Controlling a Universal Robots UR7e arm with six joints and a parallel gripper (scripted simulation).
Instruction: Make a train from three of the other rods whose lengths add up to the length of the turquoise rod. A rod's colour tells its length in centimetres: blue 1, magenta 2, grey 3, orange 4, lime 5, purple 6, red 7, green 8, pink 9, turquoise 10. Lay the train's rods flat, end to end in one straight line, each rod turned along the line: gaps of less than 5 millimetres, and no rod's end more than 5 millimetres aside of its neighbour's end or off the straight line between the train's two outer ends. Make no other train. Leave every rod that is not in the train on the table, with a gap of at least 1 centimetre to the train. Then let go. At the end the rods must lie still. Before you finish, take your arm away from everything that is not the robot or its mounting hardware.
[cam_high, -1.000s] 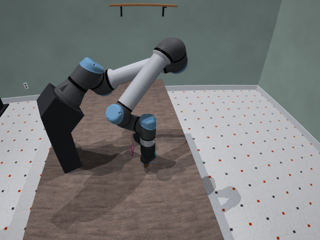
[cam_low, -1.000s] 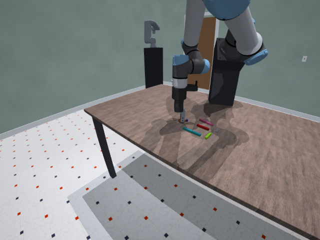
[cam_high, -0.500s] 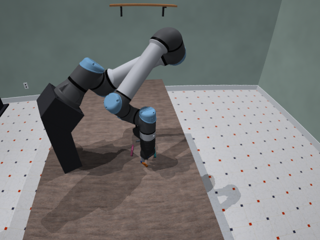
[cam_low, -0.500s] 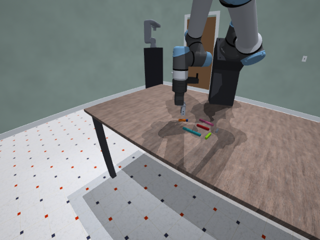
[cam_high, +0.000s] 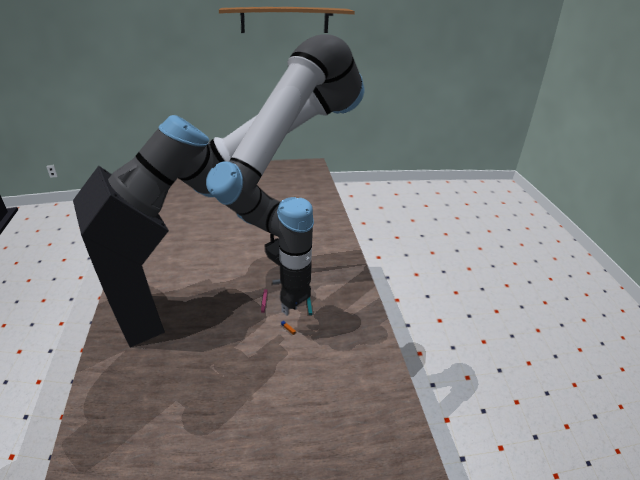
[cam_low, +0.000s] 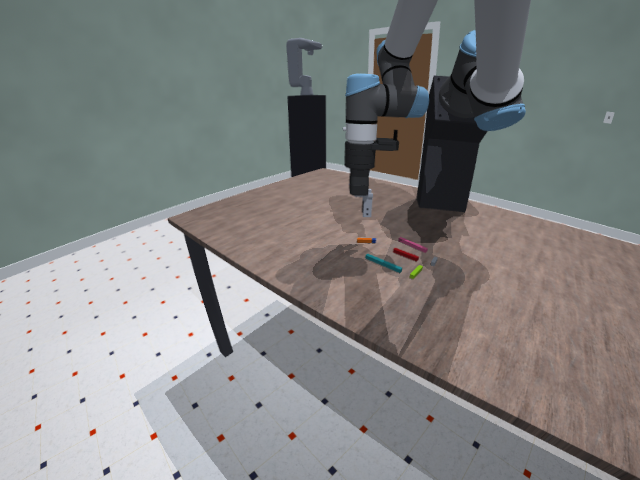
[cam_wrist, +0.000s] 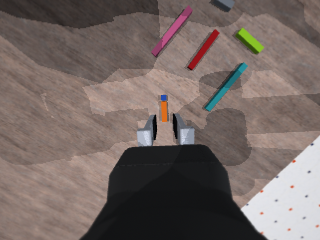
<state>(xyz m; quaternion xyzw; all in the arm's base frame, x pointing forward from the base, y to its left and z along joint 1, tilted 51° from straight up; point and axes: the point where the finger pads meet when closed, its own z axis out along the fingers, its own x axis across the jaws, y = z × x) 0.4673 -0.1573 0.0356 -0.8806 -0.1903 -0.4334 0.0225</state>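
The lime rod is 70 mm ahead of my hand, 180 mm to the left of it and 100 mm below it. Also, from my hand: blue rod: 10 mm behind, 20 mm to the left, 100 mm below; then orange rod: 100 mm below; then turquoise rod: 80 mm ahead, 90 mm to the left, 100 mm below.
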